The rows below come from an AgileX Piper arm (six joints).
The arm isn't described. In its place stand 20 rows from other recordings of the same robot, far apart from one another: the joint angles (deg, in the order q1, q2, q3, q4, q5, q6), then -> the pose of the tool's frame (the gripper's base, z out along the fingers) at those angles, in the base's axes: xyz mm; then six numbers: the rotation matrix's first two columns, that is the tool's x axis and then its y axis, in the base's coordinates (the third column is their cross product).
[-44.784 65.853 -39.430 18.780 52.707 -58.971] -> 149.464, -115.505, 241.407, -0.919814, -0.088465, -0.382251, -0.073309, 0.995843, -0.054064
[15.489 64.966 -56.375 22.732 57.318 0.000] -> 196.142, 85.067, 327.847, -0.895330, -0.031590, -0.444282, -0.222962, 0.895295, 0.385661
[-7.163 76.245 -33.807 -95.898 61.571 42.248] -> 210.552, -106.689, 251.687, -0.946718, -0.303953, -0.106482, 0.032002, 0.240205, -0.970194
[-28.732 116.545 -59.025 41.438 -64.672 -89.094] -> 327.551, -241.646, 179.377, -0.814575, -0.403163, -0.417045, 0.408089, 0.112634, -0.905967
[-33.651 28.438 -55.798 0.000 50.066 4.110] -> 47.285, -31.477, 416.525, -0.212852, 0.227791, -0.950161, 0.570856, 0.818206, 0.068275
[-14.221 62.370 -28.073 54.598 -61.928 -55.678] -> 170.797, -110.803, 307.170, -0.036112, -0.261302, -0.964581, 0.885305, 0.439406, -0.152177
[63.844 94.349 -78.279 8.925 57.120 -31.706] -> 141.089, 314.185, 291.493, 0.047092, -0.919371, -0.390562, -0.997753, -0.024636, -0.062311
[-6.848 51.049 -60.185 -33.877 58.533 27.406] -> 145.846, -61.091, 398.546, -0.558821, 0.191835, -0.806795, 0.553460, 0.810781, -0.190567
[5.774 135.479 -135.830 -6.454 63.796 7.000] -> 521.873, 43.546, 261.703, -0.847742, -0.013523, -0.530237, 0.013872, 0.998768, -0.047652
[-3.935 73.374 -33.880 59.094 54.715 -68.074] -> 200.929, 50.064, 219.529, -0.782954, -0.238240, -0.574652, -0.552384, 0.691106, 0.466095
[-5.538 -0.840 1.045 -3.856 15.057 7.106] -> 54.230, -6.855, 184.160, -0.169814, 0.075725, -0.982562, 0.123836, 0.990780, 0.054956
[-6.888 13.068 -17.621 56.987 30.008 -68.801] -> 63.245, 30.800, 276.369, -0.049621, -0.241171, -0.969213, -0.329172, 0.920139, -0.212107
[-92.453 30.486 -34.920 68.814 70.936 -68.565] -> 77.794, -57.786, 336.527, -0.216703, 0.200917, -0.955339, 0.453938, 0.887103, 0.083598
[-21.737 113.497 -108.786 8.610 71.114 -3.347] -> 402.828, -146.729, 304.839, -0.879320, 0.340517, -0.332934, 0.314680, 0.940185, 0.130491
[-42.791 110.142 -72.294 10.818 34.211 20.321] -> 294.212, -259.271, 174.238, -0.271716, 0.914707, -0.299134, 0.891837, 0.356136, 0.278917
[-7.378 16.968 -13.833 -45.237 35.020 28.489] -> 61.431, -45.343, 238.135, -0.495191, -0.112522, -0.861466, 0.397652, 0.852257, -0.339899
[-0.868 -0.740 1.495 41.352 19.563 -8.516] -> 53.063, 19.330, 181.966, -0.263598, 0.508570, -0.819679, -0.077374, 0.835846, 0.543483
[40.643 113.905 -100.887 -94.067 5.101 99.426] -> 377.771, 313.645, 340.226, -0.154888, -0.010723, -0.987874, -0.570137, 0.817594, 0.080517
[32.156 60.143 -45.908 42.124 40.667 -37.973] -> 152.380, 142.778, 314.091, -0.516201, -0.389837, -0.762603, -0.788021, 0.564975, 0.244595
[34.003 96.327 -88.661 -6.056 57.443 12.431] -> 308.249, 198.179, 331.237, -0.791374, -0.342513, -0.506371, -0.399193, 0.916859, 0.003704
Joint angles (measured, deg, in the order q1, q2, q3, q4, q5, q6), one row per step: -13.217 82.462 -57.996 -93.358 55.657 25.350; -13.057 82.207 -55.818 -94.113 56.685 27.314; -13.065 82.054 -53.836 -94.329 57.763 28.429; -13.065 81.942 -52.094 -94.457 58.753 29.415; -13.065 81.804 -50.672 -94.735 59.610 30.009; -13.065 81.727 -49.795 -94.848 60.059 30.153; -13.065 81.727 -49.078 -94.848 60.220 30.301; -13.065 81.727 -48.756 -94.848 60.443 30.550; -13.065 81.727 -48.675 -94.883 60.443 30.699; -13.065 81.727 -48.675 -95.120 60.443 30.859; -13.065 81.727 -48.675 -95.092 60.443 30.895; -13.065 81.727 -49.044 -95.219 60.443 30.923; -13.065 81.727 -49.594 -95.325 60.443 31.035
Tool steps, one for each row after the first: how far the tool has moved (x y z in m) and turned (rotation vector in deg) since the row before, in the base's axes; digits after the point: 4 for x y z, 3 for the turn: -0.0045 0.0010 -0.0083 0.048 0.223 -0.820; -0.0049 0.0002 -0.0083 0.161 0.799 -1.086; -0.0045 0.0002 -0.0073 0.144 0.704 -1.002; -0.0039 0.0002 -0.0054 -0.158 0.762 -0.745; -0.0024 0.0002 -0.0034 -0.081 0.674 -0.373; -0.0016 0.0002 -0.0033 0.127 0.561 -0.167; -0.0009 0.0000 -0.0014 0.033 0.082 -0.238; -0.0001 0.0000 -0.0003 0.027 -0.056 -0.008; 0.0002 0.0000 0.0003 -0.162 -0.105 0.085; 0.0000 0.0000 0.0000 0.034 -0.040 -0.019; 0.0008 -0.0002 0.0019 -0.185 -0.361 0.055; 0.0011 -0.0002 0.0028 -0.186 -0.621 0.031
